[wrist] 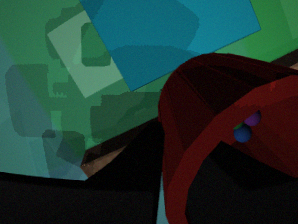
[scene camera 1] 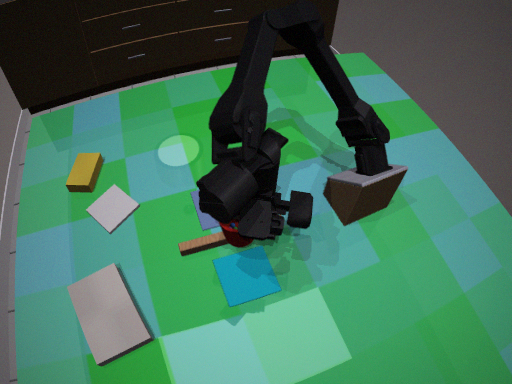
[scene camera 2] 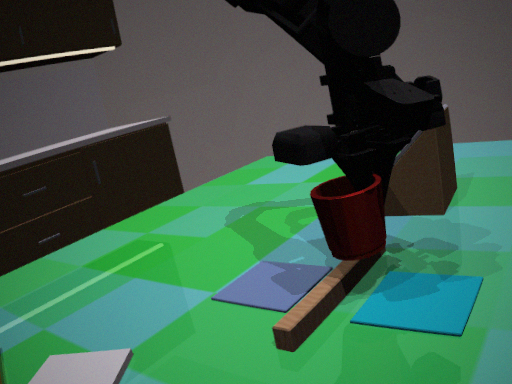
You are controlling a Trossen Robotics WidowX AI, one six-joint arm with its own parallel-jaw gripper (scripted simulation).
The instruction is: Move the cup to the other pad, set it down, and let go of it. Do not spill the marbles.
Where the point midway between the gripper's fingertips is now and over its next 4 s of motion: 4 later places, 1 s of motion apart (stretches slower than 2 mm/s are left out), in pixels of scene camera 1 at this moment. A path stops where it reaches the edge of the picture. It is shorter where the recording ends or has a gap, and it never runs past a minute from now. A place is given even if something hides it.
My gripper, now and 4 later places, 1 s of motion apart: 254,228; 265,256; 262,269; 264,263; 267,250
